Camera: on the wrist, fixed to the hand. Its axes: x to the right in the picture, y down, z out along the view.
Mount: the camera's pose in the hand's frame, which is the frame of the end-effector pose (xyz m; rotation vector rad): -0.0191 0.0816 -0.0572 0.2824 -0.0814 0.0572
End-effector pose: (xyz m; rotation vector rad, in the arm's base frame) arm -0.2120 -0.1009 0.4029 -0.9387 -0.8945 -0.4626
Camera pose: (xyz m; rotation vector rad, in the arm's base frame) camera -0.1409 -0.1062 0.3307 -0.7258 -0.9756 -0.2421
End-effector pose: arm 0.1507 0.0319 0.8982 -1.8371 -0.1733 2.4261
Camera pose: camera 0.2105 -0.0496 0.8891 -1.6442 0.2090 2.4154
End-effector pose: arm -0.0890 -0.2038 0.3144 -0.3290 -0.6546 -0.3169
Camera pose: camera -0.0410 -0.1493 0.2435 -0.0905 -0.7583 -0.1538
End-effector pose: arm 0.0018 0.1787 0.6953 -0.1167 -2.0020 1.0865
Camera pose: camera 0.0311 0.2583 0.6397 0.0193 -1.9035 1.4186
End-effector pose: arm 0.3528 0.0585 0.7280 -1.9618 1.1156 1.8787
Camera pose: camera 0.3470 -0.0263 0.7834 -1.7018 1.3420 1.7014
